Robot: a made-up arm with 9 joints. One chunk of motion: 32 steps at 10 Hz.
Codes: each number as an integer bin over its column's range. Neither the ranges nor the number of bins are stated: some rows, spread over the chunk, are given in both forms.
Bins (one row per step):
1: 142 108 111 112 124 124
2: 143 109 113 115 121 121
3: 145 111 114 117 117 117
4: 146 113 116 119 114 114
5: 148 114 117 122 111 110
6: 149 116 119 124 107 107
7: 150 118 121 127 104 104
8: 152 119 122 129 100 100
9: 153 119 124 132 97 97
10: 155 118 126 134 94 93
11: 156 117 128 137 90 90
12: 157 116 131 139 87 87
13: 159 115 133 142 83 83
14: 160 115 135 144 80 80
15: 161 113 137 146 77 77
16: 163 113 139 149 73 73
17: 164 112 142 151 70 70
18: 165 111 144 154 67 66
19: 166 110 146 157 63 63
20: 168 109 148 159 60 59
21: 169 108 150 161 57 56
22: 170 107 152 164 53 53
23: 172 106 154 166 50 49
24: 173 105 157 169 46 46
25: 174 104 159 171 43 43
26: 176 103 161 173 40 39
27: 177 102 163 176 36 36
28: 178 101 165 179 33 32
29: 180 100 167 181 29 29
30: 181 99 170 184 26 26
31: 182 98 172 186 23 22
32: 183 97 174 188 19 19
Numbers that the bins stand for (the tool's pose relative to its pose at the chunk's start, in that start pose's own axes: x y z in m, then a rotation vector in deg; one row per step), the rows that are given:
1: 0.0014 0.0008 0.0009 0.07 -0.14 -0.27
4: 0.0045 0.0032 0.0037 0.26 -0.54 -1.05
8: 0.0092 0.0060 0.0070 0.54 -1.09 -2.15
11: 0.0124 0.0051 0.0103 0.76 -1.48 -2.94
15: 0.0163 0.0032 0.0152 1.01 -2.00 -3.96
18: 0.0194 0.0022 0.0191 1.23 -2.39 -4.83
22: 0.0233 0.0004 0.0235 1.51 -2.94 -5.85
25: 0.0265 -0.0011 0.0273 1.70 -3.34 -6.64
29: 0.0312 -0.0029 0.0317 1.98 -3.89 -7.74
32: 0.0335 -0.0044 0.0355 2.17 -4.28 -8.53
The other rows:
2: 0.0022 0.0013 0.0020 0.15 -0.26 -0.50
3: 0.0037 0.0022 0.0026 0.20 -0.42 -0.82
5: 0.0061 0.0036 0.0042 0.34 -0.66 -1.37
6: 0.0069 0.0046 0.0053 0.40 -0.81 -1.60
7: 0.0076 0.0055 0.0064 0.48 -0.93 -1.84
9: 0.0100 0.0060 0.0081 0.62 -1.21 -2.39
10: 0.0116 0.0055 0.0092 0.68 -1.33 -2.70
12: 0.0131 0.0046 0.0119 0.81 -1.60 -3.18
13: 0.0147 0.0041 0.0130 0.90 -1.76 -3.49
14: 0.0155 0.0041 0.0141 0.95 -1.88 -3.73
16: 0.0178 0.0032 0.0163 1.09 -2.15 -4.28
17: 0.0186 0.0027 0.0180 1.15 -2.27 -4.51
19: 0.0202 0.0018 0.0202 1.31 -2.55 -5.06
20: 0.0218 0.0013 0.0213 1.37 -2.67 -5.38
21: 0.0225 0.0008 0.0224 1.42 -2.78 -5.61
23: 0.0249 -0.0001 0.0245 1.56 -3.06 -6.17
24: 0.0257 -0.0006 0.0262 1.65 -3.22 -6.40
26: 0.0280 -0.0015 0.0284 1.76 -3.45 -6.95
27: 0.0288 -0.0020 0.0295 1.84 -3.61 -7.19
28: 0.0296 -0.0025 0.0306 1.92 -3.73 -7.50
30: 0.0320 -0.0034 0.0333 2.06 -4.01 -7.97
31: 0.0327 -0.0039 0.0344 2.12 -4.12 -8.29

